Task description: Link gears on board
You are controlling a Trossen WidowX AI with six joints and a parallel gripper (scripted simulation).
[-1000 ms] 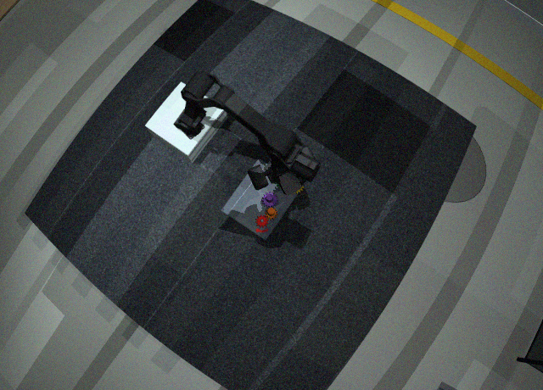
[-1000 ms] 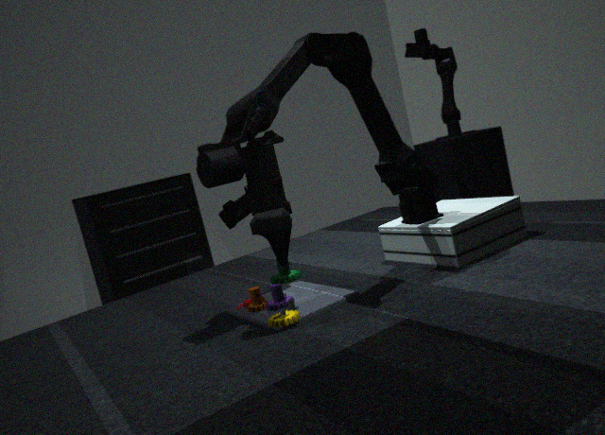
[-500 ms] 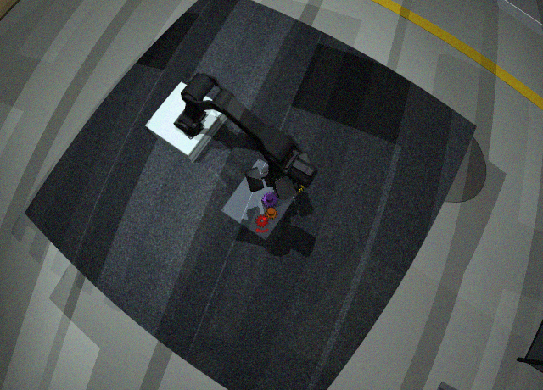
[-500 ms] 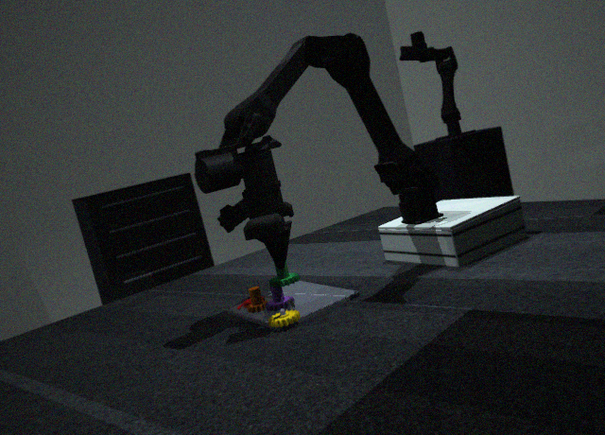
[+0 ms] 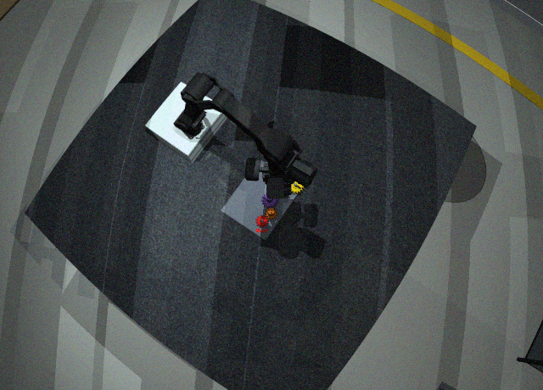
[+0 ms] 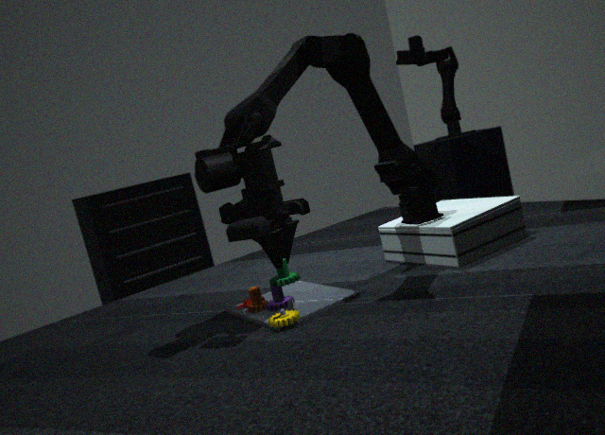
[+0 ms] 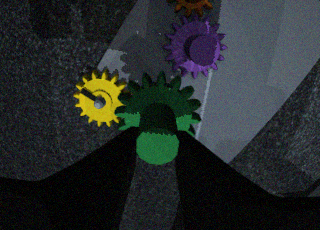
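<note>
My gripper tip is now 60 mm above the purple gear, 50 mm to the left of it and 10 mm short of it. The rest, counted from my gripper tip: orange gear: 80 mm to the right, 60 mm below, 40 mm ahead; then yellow gear: 70 mm below, 40 mm to the left, 30 mm ahead; then green gear: 10 mm below.
</note>
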